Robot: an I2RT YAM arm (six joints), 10 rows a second.
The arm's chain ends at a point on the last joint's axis. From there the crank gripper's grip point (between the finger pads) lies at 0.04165 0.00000 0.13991 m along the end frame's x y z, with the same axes.
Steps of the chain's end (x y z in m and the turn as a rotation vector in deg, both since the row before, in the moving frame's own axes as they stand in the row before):
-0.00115 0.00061 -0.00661 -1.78 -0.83 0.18
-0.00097 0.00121 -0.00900 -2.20 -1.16 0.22
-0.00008 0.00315 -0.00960 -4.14 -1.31 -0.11
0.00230 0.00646 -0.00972 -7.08 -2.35 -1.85
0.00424 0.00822 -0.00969 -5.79 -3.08 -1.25
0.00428 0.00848 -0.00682 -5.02 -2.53 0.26
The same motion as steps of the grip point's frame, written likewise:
-0.00319 0.00509 -0.00609 -1.78 -0.83 0.18
-0.00382 0.00675 -0.00829 -2.20 -1.16 0.22
-0.00328 0.01321 -0.00905 -4.14 -1.31 -0.11
-0.00320 0.02255 -0.00912 -7.08 -2.35 -1.85
-0.00318 0.02161 -0.00833 -5.79 -3.08 -1.25
-0.00196 0.02097 -0.00566 -5.02 -2.53 0.26

